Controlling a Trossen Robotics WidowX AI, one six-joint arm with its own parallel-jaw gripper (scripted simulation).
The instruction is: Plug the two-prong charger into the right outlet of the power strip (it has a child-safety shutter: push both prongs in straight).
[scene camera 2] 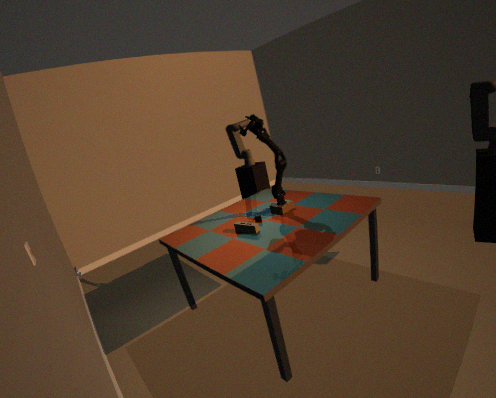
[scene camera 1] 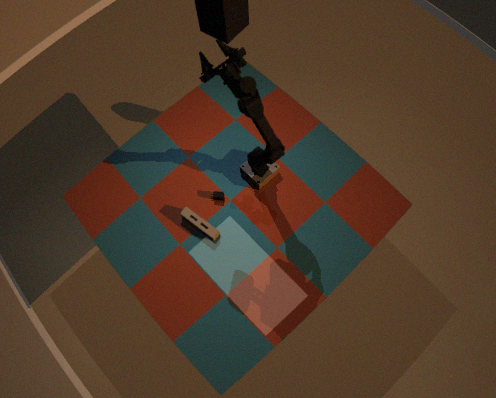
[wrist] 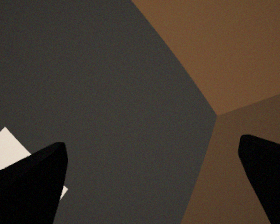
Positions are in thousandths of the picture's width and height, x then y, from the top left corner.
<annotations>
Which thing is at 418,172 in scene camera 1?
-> My gripper.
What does my gripper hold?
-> Nothing.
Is my gripper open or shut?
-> Open.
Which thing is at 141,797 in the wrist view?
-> My gripper.
</annotations>
